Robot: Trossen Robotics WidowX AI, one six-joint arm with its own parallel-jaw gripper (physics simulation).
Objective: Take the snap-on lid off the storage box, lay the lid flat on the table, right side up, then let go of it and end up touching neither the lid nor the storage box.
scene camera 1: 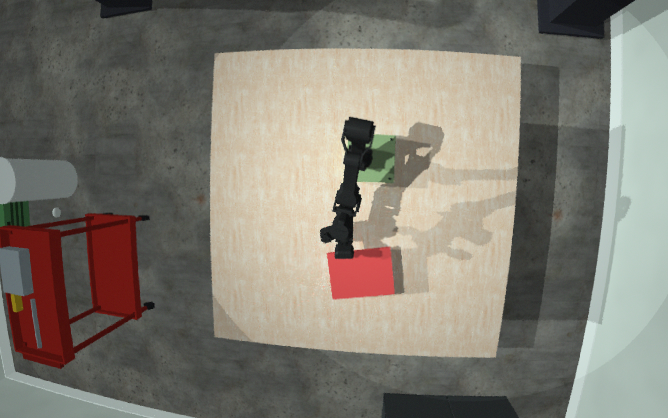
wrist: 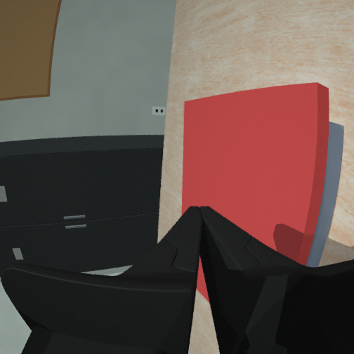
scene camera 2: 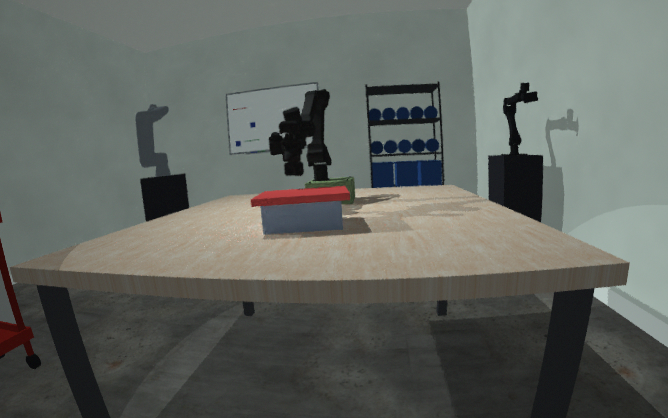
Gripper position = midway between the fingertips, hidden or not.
I see my gripper [scene camera 2: 286, 160], a red lid [scene camera 1: 369, 273] and a blue-grey storage box [scene camera 2: 319, 216].
The red lid is seen too in the wrist view [wrist: 258, 157] and in scene camera 2 [scene camera 2: 337, 193]. My gripper shows as well in the wrist view [wrist: 198, 215].
